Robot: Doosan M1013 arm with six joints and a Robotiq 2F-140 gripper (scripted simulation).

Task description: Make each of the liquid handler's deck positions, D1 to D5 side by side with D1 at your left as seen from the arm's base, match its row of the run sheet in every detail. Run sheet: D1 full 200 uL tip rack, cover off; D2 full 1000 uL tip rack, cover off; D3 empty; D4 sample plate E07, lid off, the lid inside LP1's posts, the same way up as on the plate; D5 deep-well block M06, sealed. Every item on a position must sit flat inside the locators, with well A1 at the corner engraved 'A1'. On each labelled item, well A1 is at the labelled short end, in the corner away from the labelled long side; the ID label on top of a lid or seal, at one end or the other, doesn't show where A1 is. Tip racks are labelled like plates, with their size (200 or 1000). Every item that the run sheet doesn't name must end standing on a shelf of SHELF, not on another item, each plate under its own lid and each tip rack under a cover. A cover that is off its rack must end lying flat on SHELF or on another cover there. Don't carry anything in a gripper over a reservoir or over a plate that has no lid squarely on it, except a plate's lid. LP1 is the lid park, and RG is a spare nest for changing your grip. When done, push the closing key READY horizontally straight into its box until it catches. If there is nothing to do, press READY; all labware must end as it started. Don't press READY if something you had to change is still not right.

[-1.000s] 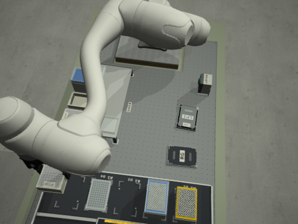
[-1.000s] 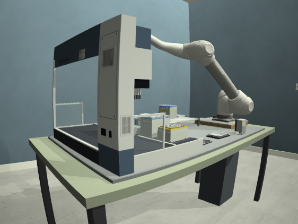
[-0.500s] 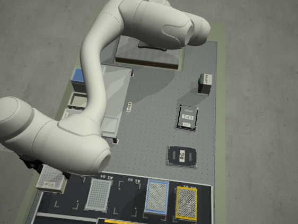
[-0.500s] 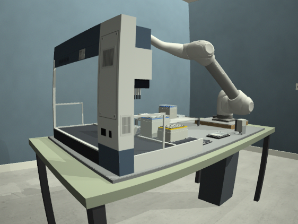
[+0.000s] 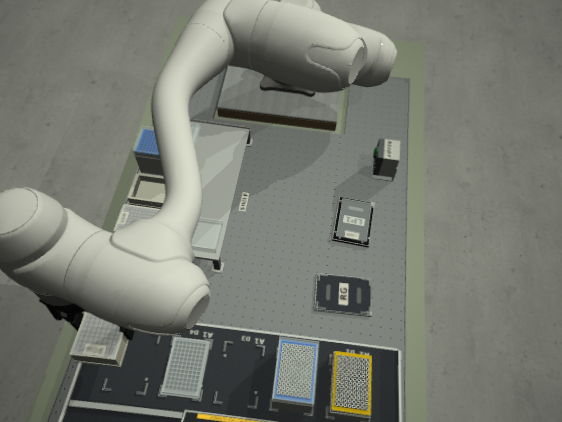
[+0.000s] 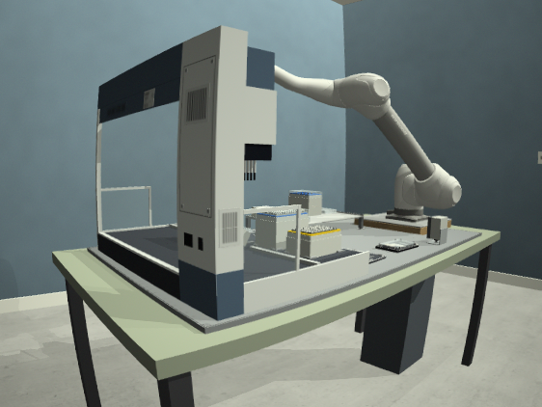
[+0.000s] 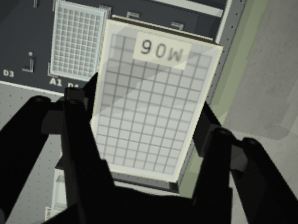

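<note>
Now: hand 12 cm to the right of the clear sample plate and 23 cm above it. Also, from my hand: blue-rimmed tip rack (2 cm behind, 37 cm to the left, 17 cm below); beige trough (45 cm behind, 7 cm to the right, 23 cm below); deep-well block M06 (1 cm below).
</note>
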